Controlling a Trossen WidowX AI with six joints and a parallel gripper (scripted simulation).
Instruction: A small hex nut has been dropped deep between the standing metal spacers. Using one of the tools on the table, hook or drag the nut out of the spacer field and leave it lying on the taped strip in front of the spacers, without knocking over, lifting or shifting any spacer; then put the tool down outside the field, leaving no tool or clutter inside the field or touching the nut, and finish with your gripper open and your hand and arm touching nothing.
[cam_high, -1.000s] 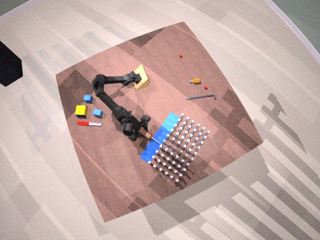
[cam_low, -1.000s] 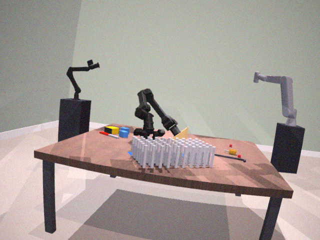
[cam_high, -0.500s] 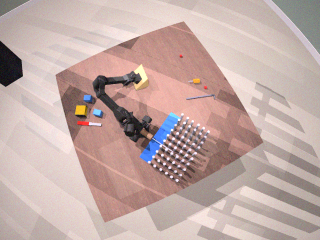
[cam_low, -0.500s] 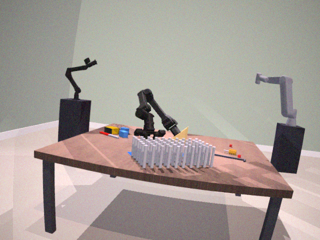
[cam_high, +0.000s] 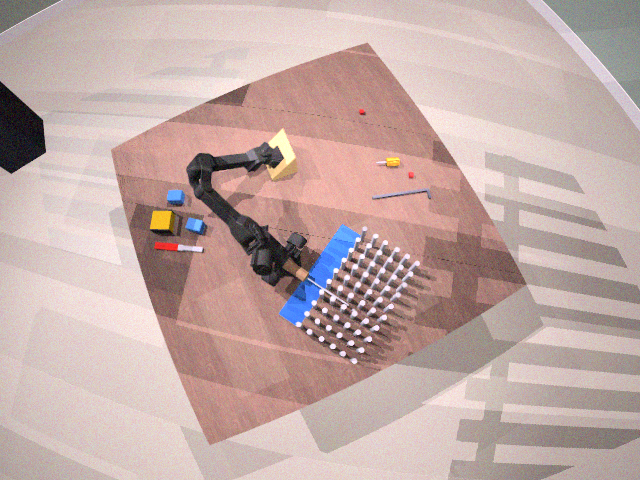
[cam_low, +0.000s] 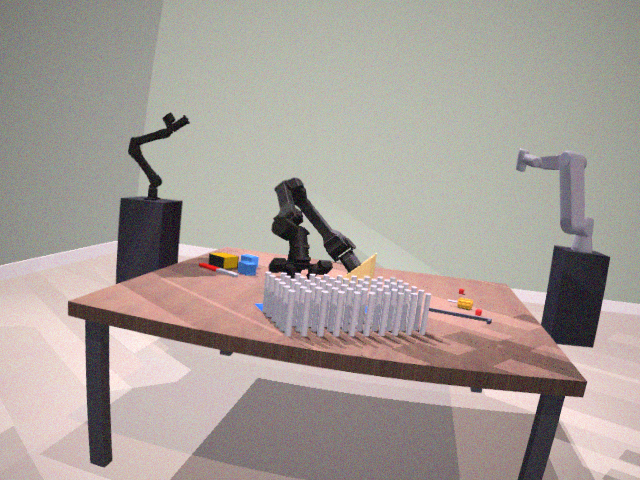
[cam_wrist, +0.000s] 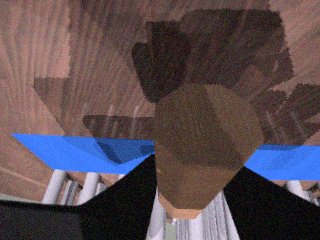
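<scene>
My gripper tip is 4 cm short of the blue taped strip, 7 cm to the right of it and 3 cm above it. Round my gripper tip: yellow block: 40 cm behind, 39 cm to the right, 1 cm below; then orange screwdriver: 23 cm behind, 50 cm to the left, 1 cm below.
</scene>
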